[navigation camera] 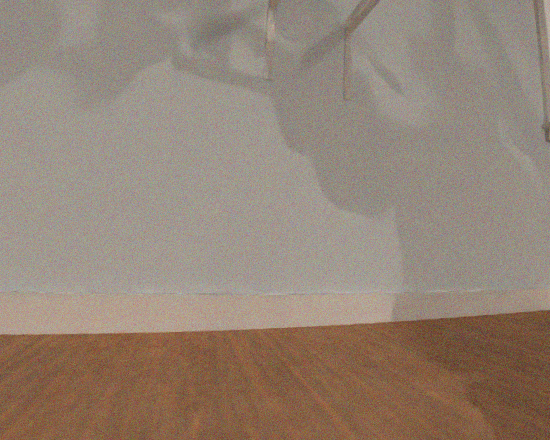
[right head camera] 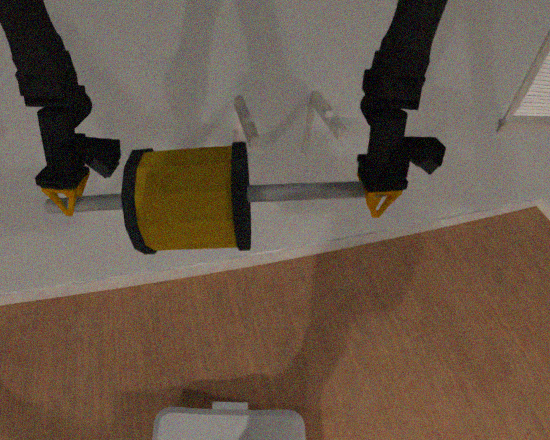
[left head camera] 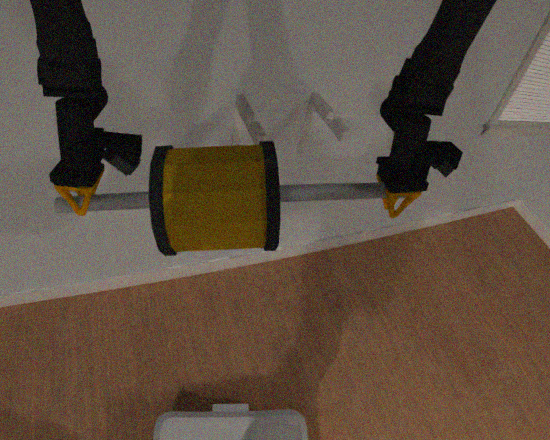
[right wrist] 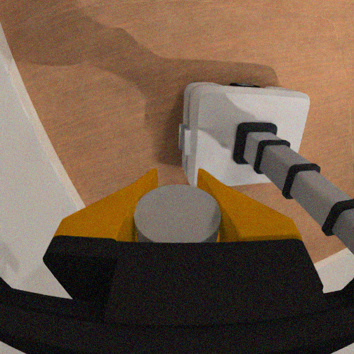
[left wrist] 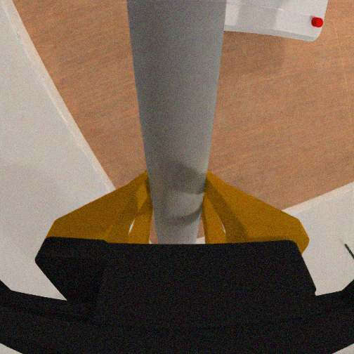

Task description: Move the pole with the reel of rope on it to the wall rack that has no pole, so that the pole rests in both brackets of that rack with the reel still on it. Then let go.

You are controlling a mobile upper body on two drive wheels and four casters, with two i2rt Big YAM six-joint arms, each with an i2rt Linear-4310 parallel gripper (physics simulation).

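Frame: origin at the left arm's base, x ahead, y left, z up, level; metres.
Seen in the pictures: left gripper, fingertip midpoint: (right head camera: pixel 72 210) (left head camera: pixel 84 210); right gripper, fingertip midpoint: (right head camera: pixel 373 212) (left head camera: pixel 390 213).
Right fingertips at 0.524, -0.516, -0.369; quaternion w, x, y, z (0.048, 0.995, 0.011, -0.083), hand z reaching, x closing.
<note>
Pixels of each thing's top centre, then the offset from my right fingertips to it, as dx, dy, dz. "*": a spot on its surface instead. Level surfaces: height alone.
- grey pole at a spot on its surface: (right head camera: pixel 307 191) (left head camera: pixel 332 191) * -0.005, +0.138, +0.052
- yellow reel at its top centre: (left head camera: pixel 218 149) (right head camera: pixel 188 151) +0.001, +0.337, +0.125
- wooden floor at its surface level: dz -1.041
- slatted window at a spot on its surface: (left head camera: pixel 527 92) * +0.946, -1.205, -0.003
The grey pole (left head camera: pixel 330 192) (right head camera: pixel 307 191) (left wrist: pixel 175 100) (right wrist: pixel 177 212) hangs in the air in front of the wall, nearly level in the head camera pictures. The yellow reel (left head camera: pixel 217 200) (right head camera: pixel 187 200) with black flanges is on it, nearer the left gripper. My left gripper (left head camera: pixel 80 200) (right head camera: pixel 66 201) (left wrist: pixel 176 177) is shut on the pole near its left end. My right gripper (left head camera: pixel 396 200) (right head camera: pixel 378 201) (right wrist: pixel 177 177) is shut on the pole at its other end. A rack's left bracket (left head camera: pixel 248 117) (right head camera: pixel 246 119) (navigation camera: pixel 270 45) and right bracket (left head camera: pixel 327 116) (right head camera: pixel 328 115) (navigation camera: pixel 346 65) carry no pole and are apart from mine.
The wall (left head camera: pixel 150 75) (navigation camera: pixel 150 200) stands behind the pole and meets the wooden floor (left head camera: pixel 150 350) (navigation camera: pixel 200 390) at a pale baseboard (navigation camera: pixel 200 312). A slatted window (left head camera: pixel 527 92) is at the right. My white base (left head camera: pixel 225 425) (right head camera: pixel 225 425) (right wrist: pixel 220 150) shows below.
</note>
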